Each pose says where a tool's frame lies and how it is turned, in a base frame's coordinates. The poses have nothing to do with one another.
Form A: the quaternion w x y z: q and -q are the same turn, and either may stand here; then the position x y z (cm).
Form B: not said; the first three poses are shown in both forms.
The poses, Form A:
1: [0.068 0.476 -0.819 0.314 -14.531 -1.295 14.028]
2: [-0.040 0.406 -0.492 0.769 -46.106 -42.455 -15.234]
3: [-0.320 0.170 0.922 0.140 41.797 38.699 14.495]
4: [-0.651 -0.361 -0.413 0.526 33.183 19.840 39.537]
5: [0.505 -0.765 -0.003 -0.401 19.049 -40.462 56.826]
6: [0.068 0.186 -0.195 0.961 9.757 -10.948 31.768]
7: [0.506 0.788 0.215 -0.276 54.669 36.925 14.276]
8: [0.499 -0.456 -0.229 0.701 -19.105 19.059 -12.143]
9: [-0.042 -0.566 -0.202 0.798 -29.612 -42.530 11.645]
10: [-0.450 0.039 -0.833 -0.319 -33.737 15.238 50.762]
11: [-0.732 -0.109 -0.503 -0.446 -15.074 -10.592 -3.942]
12: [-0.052 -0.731 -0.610 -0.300 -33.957 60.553 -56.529]
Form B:
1: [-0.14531 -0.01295 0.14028 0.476 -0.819 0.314 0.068]
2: [-0.46106 -0.42455 -0.15234 -0.406 0.492 -0.769 0.040]
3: [0.41797 0.38699 0.14495 -0.170 -0.922 -0.140 0.320]
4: [0.33183 0.19840 0.39537 0.361 0.413 -0.526 0.651]
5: [0.19049 -0.40462 0.56826 -0.765 -0.003 -0.401 0.505]
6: [0.09757 -0.10948 0.31768 0.186 -0.195 0.961 0.068]
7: [0.54669 0.36925 0.14276 0.788 0.215 -0.276 0.506]
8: [-0.19105 0.19059 -0.12143 -0.456 -0.229 0.701 0.499]
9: [-0.29612 -0.42530 0.11645 0.566 0.202 -0.798 0.042]
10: [-0.33737 0.15238 0.50762 -0.039 0.833 0.319 0.450]
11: [-0.15074 -0.10592 -0.03942 0.109 0.503 0.446 0.732]
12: [-0.33957 0.60553 -0.56529 0.731 0.610 0.300 0.052]
